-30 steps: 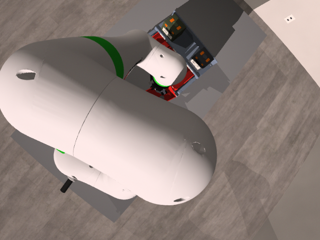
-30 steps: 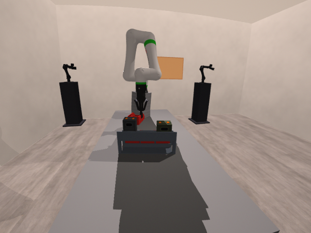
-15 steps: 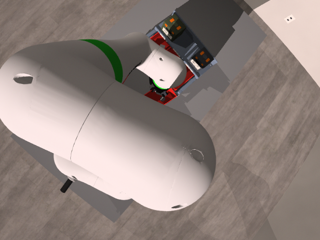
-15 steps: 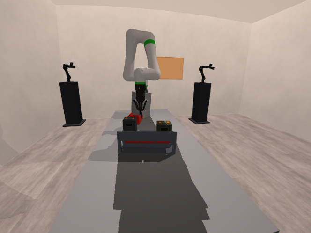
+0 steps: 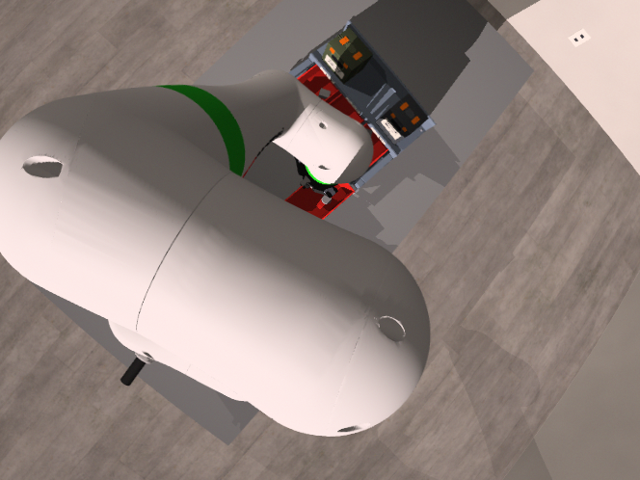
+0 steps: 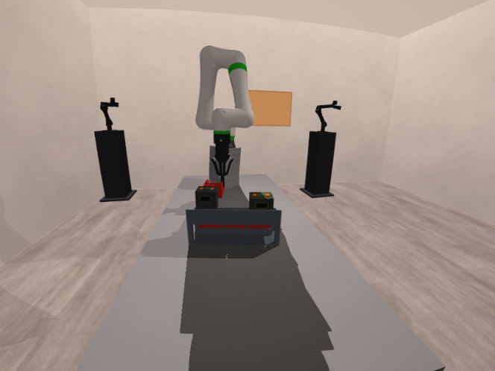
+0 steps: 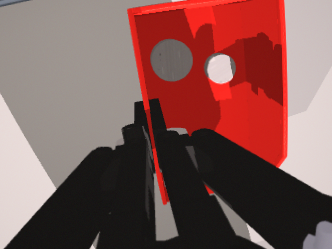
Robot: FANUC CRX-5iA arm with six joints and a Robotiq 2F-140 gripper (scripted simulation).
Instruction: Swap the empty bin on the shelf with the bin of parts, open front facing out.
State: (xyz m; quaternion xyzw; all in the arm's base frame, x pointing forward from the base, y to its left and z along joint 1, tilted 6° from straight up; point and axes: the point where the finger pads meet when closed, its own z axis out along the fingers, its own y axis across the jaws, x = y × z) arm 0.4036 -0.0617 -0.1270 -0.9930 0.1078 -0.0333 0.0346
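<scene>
My gripper is now 6 cm above the grey disc, 3 cm to the left of it and 3 cm short of it. From my hand the other things lie so: grey shelf (26 cm ahead, 9 cm below, 3 cm to the left); grey part (28 cm ahead, 14 cm below, 12 cm to the left).
</scene>
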